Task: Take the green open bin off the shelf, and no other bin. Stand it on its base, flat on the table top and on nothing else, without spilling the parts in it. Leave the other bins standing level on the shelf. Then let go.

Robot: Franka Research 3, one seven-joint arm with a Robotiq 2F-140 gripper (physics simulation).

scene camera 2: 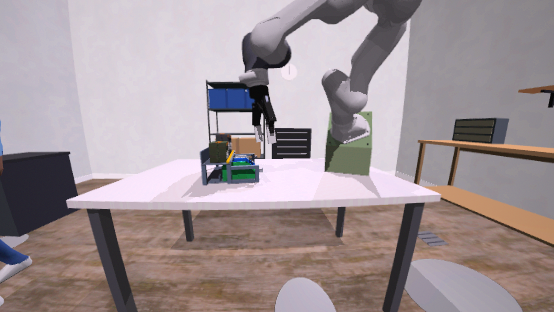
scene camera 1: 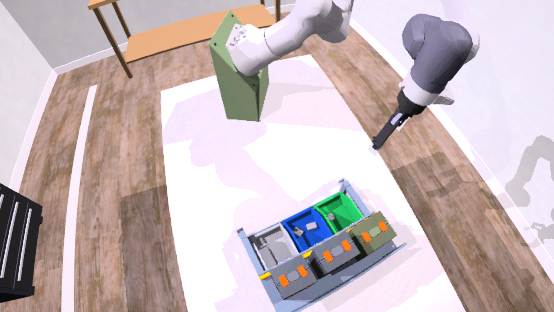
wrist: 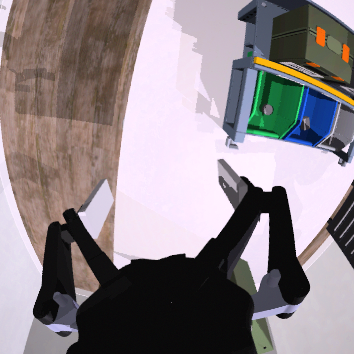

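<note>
The green open bin (scene camera 1: 345, 212) (scene camera 2: 242, 173) (wrist: 285, 97) stands in the end bay of the blue-grey shelf (scene camera 1: 253, 256) (scene camera 2: 229, 173) (wrist: 240, 102), with a small round grey part in it. Beside it stand the blue bin (scene camera 1: 321, 231) (wrist: 322, 112), with grey parts in it, and the grey bin (scene camera 1: 275, 248) (wrist: 342, 129). The shelf stands on the white table top (scene camera 1: 210, 200) (scene camera 2: 150, 192) (wrist: 165, 150). My gripper (scene camera 1: 376, 145) (scene camera 2: 265, 136) (wrist: 162, 180) is open and empty. It hangs above and apart from the green bin, pointing down, towards the table's side edge in scene camera 1.
An olive case (scene camera 1: 387, 239) (scene camera 2: 218, 151) (wrist: 295, 42) and two dark cases (scene camera 1: 294, 284) (scene camera 1: 334, 261) stand on the shelf's upper level, behind a yellow strip (wrist: 300, 74). The green robot pedestal (scene camera 1: 237, 97) (scene camera 2: 348, 159) stands at the table's far end in scene camera 1.
</note>
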